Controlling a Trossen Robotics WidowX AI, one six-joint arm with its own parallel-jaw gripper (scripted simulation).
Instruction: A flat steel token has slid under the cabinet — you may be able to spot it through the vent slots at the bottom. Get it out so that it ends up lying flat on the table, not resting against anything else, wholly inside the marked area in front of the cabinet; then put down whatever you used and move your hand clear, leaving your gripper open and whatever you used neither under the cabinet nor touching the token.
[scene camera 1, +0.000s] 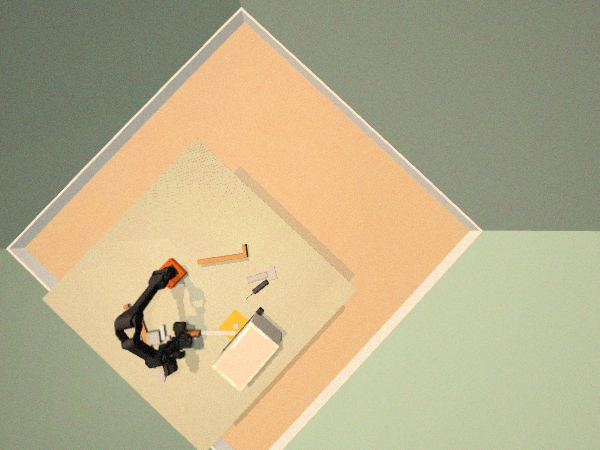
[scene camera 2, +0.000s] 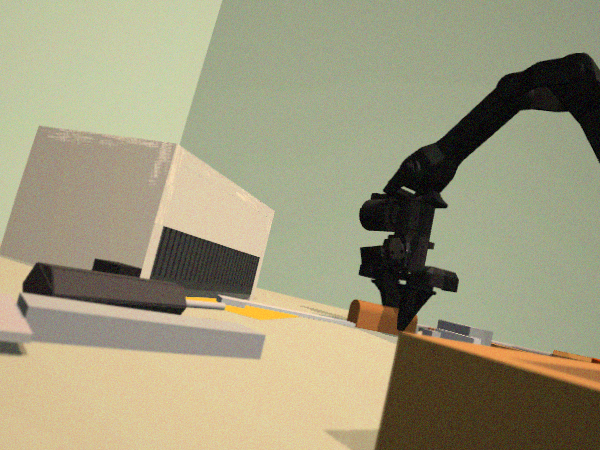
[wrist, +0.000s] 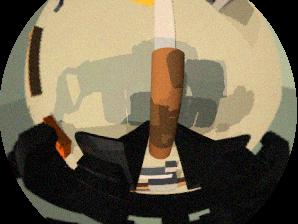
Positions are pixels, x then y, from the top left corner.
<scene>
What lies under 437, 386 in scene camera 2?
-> An orange l-shaped tool.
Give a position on an orange l-shaped tool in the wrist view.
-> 33, 56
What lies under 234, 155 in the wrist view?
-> The gripper.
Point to the gripper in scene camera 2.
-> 393, 328
</scene>
